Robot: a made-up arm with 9 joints. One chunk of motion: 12 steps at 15 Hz.
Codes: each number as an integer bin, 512 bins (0 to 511) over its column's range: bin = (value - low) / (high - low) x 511, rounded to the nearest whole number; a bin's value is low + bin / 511 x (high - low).
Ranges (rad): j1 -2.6..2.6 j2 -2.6..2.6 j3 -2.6..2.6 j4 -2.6..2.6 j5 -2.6..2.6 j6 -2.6..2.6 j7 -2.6..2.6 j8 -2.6..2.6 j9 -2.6..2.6
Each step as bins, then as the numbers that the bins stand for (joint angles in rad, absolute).
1 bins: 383 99 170 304 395 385 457 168 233
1 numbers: 1.2975 -1.5926 -0.8701 0.4935 1.4196 1.3178 2.0505 -0.8904 -0.2290
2 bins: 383 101 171 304 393 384 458 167 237
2 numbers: 1.2975 -1.5722 -0.8599 0.4935 1.3992 1.3076 2.0607 -0.9006 -0.1883
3 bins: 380 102 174 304 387 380 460 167 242
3 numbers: 1.2669 -1.5620 -0.8294 0.4935 1.3382 1.2669 2.0810 -0.9006 -0.1374
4 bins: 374 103 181 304 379 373 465 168 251
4 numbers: 1.2059 -1.5519 -0.7581 0.4935 1.2568 1.1957 2.1319 -0.8904 -0.0458
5 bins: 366 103 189 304 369 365 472 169 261
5 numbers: 1.1245 -1.5519 -0.6767 0.4935 1.1550 1.1143 2.2031 -0.8802 0.0560
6 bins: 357 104 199 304 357 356 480 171 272
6 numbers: 1.0329 -1.5417 -0.5750 0.4935 1.0329 1.0227 2.2845 -0.8599 0.1679
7 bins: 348 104 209 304 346 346 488 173 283
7 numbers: 0.9413 -1.5417 -0.4732 0.4935 0.9209 0.9209 2.3659 -0.8395 0.2798
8 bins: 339 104 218 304 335 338 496 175 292
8 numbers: 0.8497 -1.5417 -0.3816 0.4935 0.8090 0.8395 2.4474 -0.8192 0.3714
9 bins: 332 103 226 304 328 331 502 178 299
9 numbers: 0.7785 -1.5519 -0.3002 0.4935 0.7378 0.7683 2.5084 -0.7886 0.4427
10 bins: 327 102 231 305 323 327 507 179 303
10 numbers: 0.7276 -1.5620 -0.2493 0.5037 0.6869 0.7276 2.5593 -0.7785 0.4834
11 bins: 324 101 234 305 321 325 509 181 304
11 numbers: 0.6971 -1.5722 -0.2188 0.5037 0.6665 0.7072 2.5796 -0.7581 0.4935
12 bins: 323 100 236 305 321 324 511 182 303
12 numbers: 0.6869 -1.5824 -0.1984 0.5037 0.6665 0.6971 2.6000 -0.7479 0.4834
